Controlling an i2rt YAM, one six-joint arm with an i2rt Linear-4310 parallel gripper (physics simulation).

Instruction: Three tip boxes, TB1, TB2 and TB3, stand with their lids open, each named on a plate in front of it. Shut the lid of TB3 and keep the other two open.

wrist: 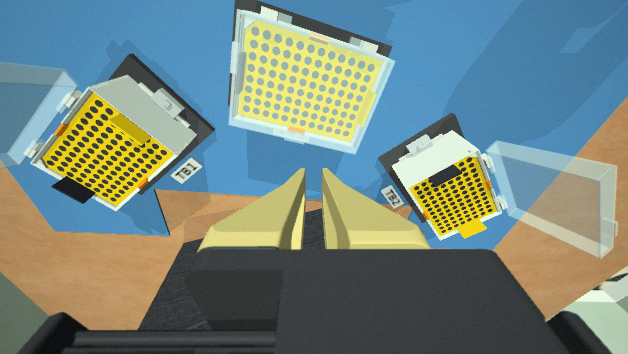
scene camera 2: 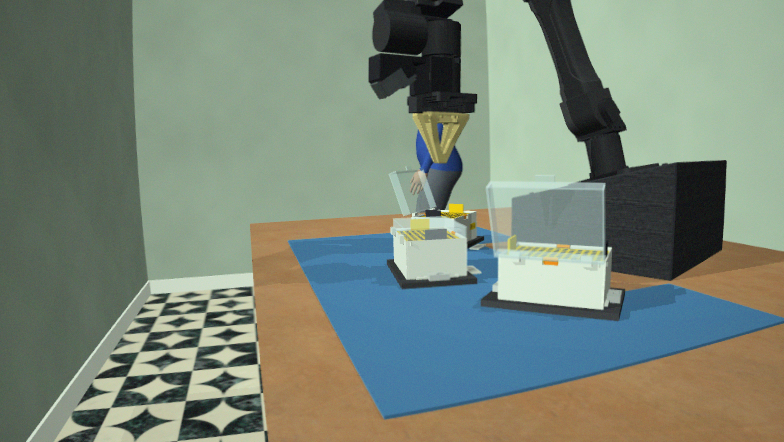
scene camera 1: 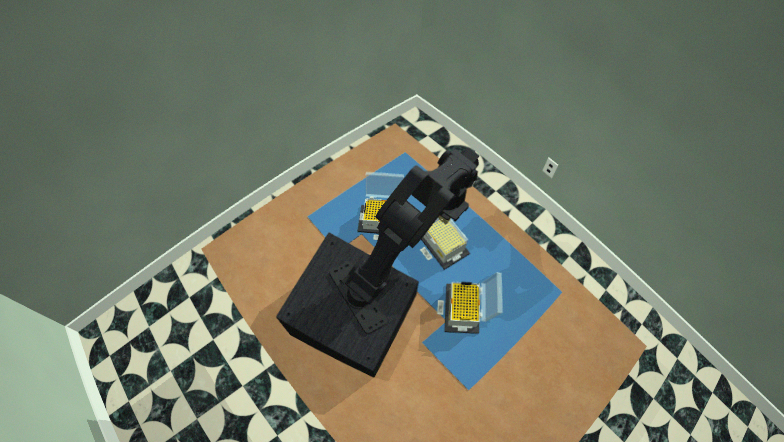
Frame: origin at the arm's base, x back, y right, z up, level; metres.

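Seen in the pictures: gripper, fingertip midpoint: [wrist: 313, 177] [scene camera 2: 439, 163] [scene camera 1: 445, 222]; arm's base at its link origin: [scene camera 2: 610, 180] [scene camera 1: 357, 297].
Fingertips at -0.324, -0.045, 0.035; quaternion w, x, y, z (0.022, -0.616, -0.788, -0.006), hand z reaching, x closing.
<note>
Offsets run from my fingertips to a thing's top centre, as dx, dy, dz. "pt": to the spot under its first point. Level surfaces: height alone.
The middle box, TB3 by elimination, @[-0.011, -0.008, -0.085] [scene camera 1: 447, 241] [scene camera 2: 429, 260] [wrist: 300, 85] has its clear lid @[pt +0.014, -0.010, -0.085] [wrist: 295, 135] down flat over the yellow rack; its plate @[pt +0.044, -0.009, -0.160] [scene camera 1: 426, 253] is unreadable. TB1 @[+0.091, -0.192, -0.088] [scene camera 1: 373, 211] [scene camera 2: 471, 225] [wrist: 107, 150] has its clear lid [scene camera 1: 382, 185] [scene camera 2: 400, 192] [wrist: 35, 110] standing open. TB2 @[+0.065, +0.206, -0.088] [scene camera 1: 465, 301] [scene camera 2: 551, 288] [wrist: 455, 195] also has its lid @[pt +0.006, +0.247, -0.064] [scene camera 1: 492, 296] [scene camera 2: 549, 219] [wrist: 560, 200] open. My gripper [scene camera 2: 440, 160] [wrist: 313, 177] is shut and empty, raised well above TB3 without touching it. The arm hides the fingers in scene camera 1.
The boxes stand on a blue mat @[dz -0.162] [scene camera 1: 472, 367] [scene camera 2: 395, 378] on a brown table @[dz -0.165] [scene camera 1: 263, 247] [scene camera 2: 340, 428]. The black arm base [scene camera 1: 329, 318] [scene camera 2: 697, 219] is beside the mat. TB1 and TB2 flank the middle box. A person [scene camera 2: 444, 186] stands behind the table.
</note>
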